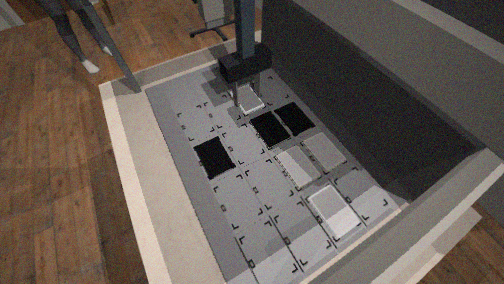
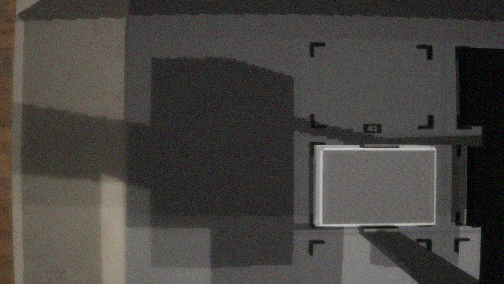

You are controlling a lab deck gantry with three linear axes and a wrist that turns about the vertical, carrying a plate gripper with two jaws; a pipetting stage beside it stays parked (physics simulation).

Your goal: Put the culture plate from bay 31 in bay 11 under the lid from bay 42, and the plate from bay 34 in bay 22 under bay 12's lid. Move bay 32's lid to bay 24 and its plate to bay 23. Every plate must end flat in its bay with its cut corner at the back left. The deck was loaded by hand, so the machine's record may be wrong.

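Frame: origin at the robot's base, x down, y left, z ahead, level; metres.
Seen in the pictures: gripper, fingertip midpoint: (image 1: 246, 98) (image 2: 376, 186); robot's base, link origin: (image 1: 178, 115).
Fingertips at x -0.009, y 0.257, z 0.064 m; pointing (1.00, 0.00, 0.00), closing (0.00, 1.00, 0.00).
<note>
Offsets run from my fingertips to a thing's middle. "spot": to the spot under its first point.
The pale culture plate {dx +0.001, dy +0.000, dz +0.000 m} (image 1: 251, 104) (image 2: 350, 200) lies flat in bay 31. My gripper (image 1: 247, 100) (image 2: 379, 186) is lowered around it, its two jaws against the long sides, shut on the plate. A black lidded item {dx +0.005, dy +0.107, dz +0.164 m} (image 1: 295, 118) (image 2: 485, 85) is in bay 42. Another black item {dx -0.004, dy +0.000, dz +0.164 m} (image 1: 270, 130) (image 2: 487, 185) is in bay 32. A third black item {dx +0.005, dy -0.214, dz +0.164 m} (image 1: 214, 157) lies in bay 12. A clear, white-edged plate {dx -0.013, dy +0.000, dz +0.492 m} (image 1: 333, 212) lies in bay 34. The cut corners are too small to make out.
Two pale flat pieces {dx +0.001, dy +0.000, dz +0.328 m} (image 1: 297, 166) {dx +0.001, dy +0.107, dz +0.328 m} (image 1: 324, 151) lie in bays 33 and 43. Bay 41's label {spot: dx +0.008, dy +0.061, dz -0.001 m} (image 2: 371, 128) shows behind the held plate. A dark wall (image 1: 360, 110) stands along the deck's far side, and a pale rim {spot: dx +0.019, dy -0.487, dz +0.060 m} (image 1: 125, 170) runs along its left side.
</note>
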